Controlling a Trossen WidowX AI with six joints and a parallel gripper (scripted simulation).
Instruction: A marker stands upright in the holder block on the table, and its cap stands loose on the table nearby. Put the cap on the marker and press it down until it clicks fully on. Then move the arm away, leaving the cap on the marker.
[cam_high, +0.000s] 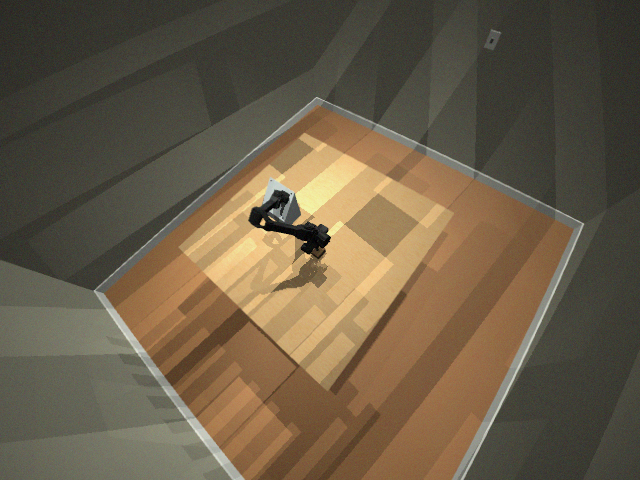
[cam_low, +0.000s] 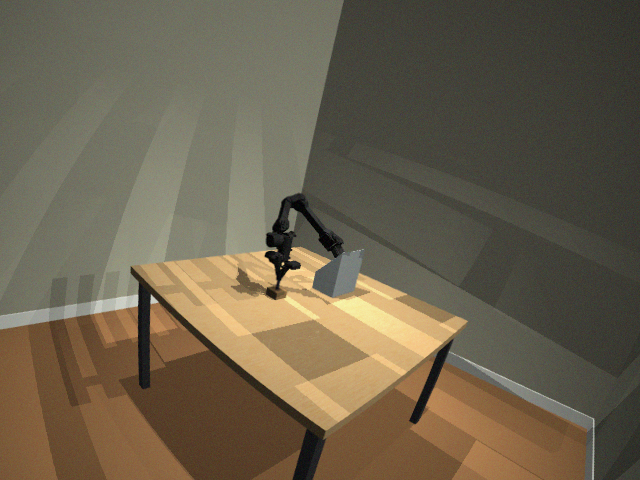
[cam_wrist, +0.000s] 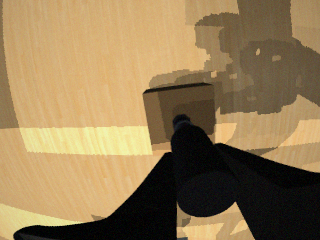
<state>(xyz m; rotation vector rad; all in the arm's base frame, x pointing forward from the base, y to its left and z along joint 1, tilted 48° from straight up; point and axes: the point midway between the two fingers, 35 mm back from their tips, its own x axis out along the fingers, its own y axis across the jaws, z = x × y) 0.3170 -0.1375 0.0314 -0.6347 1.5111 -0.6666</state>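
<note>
The holder block is 80 mm below my gripper tip. From my gripper tip the other things lie so: black marker cap: 10 mm above.
</note>
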